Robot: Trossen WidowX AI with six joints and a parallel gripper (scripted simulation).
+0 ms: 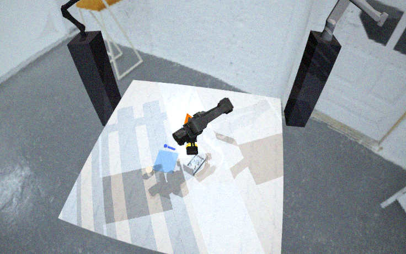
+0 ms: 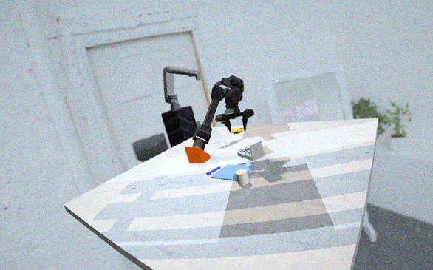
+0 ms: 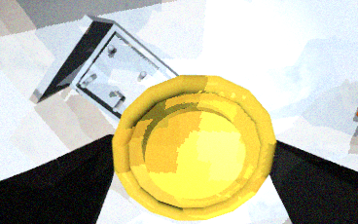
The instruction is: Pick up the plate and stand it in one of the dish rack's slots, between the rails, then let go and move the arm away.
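Right now my gripper tip is 30 mm short of the grey dish rack, 20 mm to the right of it and 110 mm above it. From my gripper tip the other things lie so: blue utensil (80 mm behind, 170 mm to the right, 130 mm below); then white cup (120 mm ahead, 250 mm to the right, 110 mm below); then yellow plate (10 mm above).
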